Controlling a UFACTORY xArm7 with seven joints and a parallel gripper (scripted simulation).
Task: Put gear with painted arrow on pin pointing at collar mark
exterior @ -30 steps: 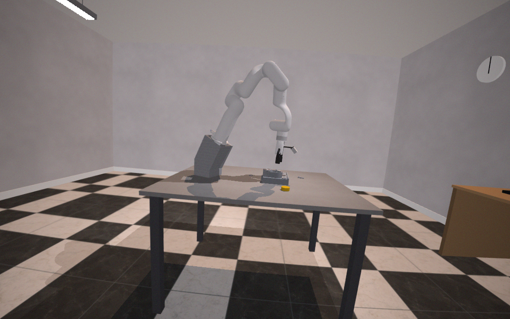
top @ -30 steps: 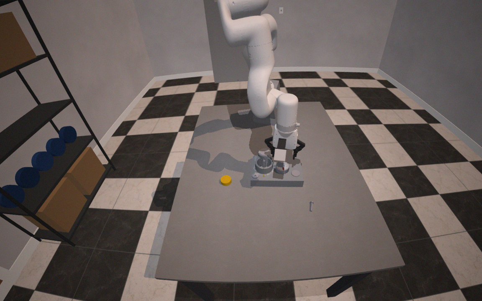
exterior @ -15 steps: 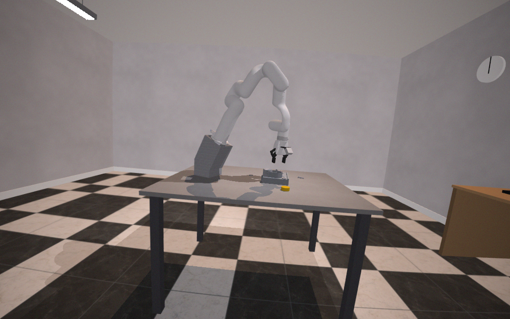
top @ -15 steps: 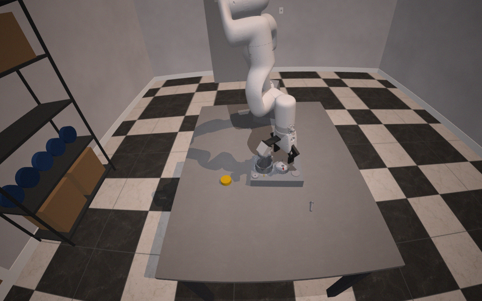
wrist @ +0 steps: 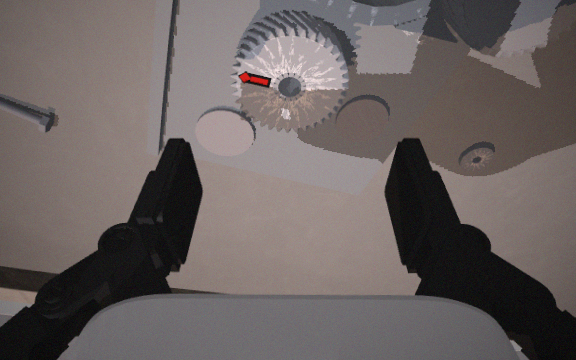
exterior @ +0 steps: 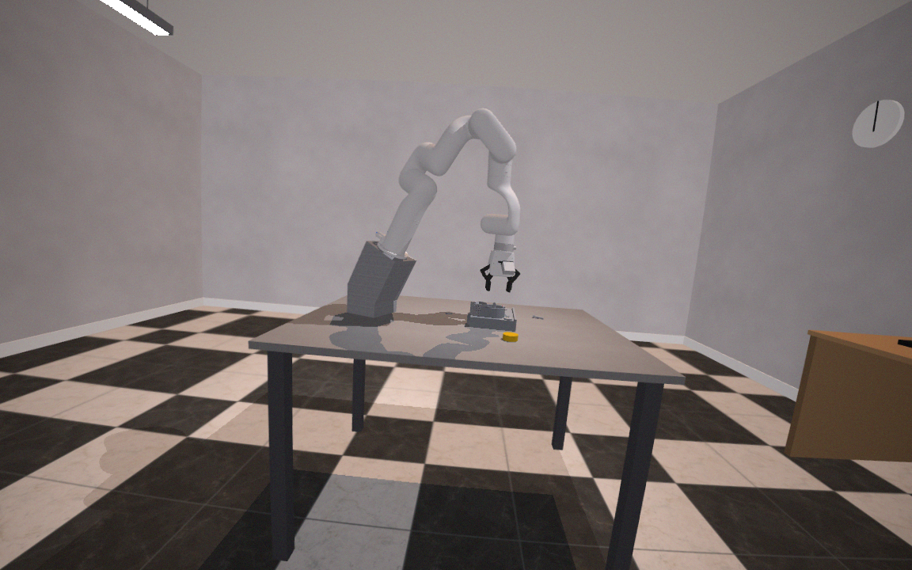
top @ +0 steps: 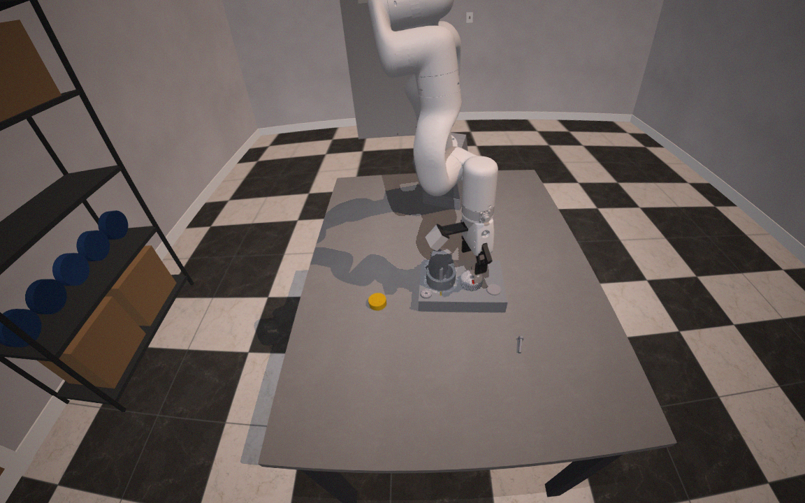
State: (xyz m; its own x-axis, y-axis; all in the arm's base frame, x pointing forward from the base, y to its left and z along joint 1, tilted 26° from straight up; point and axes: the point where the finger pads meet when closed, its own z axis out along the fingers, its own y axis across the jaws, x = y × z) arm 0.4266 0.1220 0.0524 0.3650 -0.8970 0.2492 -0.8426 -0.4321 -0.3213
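Now: the gear 80 mm below my hand. Round my hand: yellow disc 70 mm ahead, 260 mm to the right, 120 mm below; small bolt 170 mm ahead, 130 mm to the left, 130 mm below; pale round disc 20 mm ahead, 60 mm to the left, 90 mm below.
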